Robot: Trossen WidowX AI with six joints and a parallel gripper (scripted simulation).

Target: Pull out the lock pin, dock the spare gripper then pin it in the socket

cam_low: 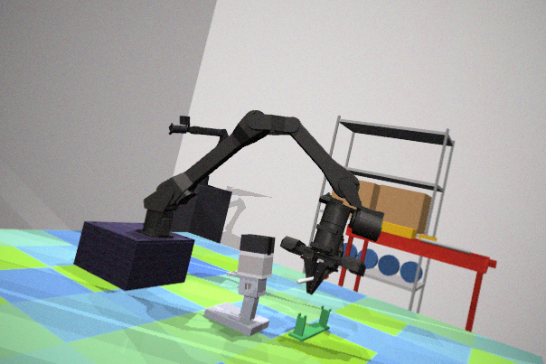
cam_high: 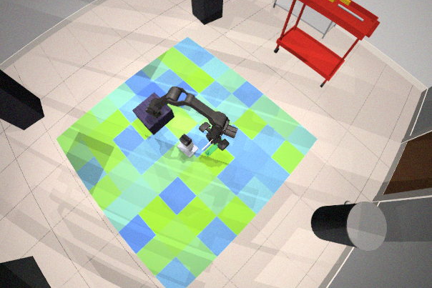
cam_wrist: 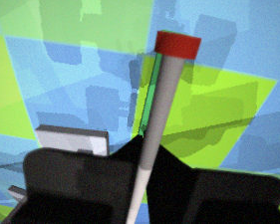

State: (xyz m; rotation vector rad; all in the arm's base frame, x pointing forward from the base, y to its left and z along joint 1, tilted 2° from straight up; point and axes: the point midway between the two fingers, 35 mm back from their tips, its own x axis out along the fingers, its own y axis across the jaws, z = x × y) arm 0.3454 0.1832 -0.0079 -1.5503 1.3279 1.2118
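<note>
My gripper tip is 50 mm above the green cradle, 20 mm short of it and 10 mm to the right of it. Also, from my gripper tip: spare gripper 120 mm to the right, 70 mm behind, 50 mm above; grey mount 120 mm to the right, 70 mm behind, 30 mm below.
</note>
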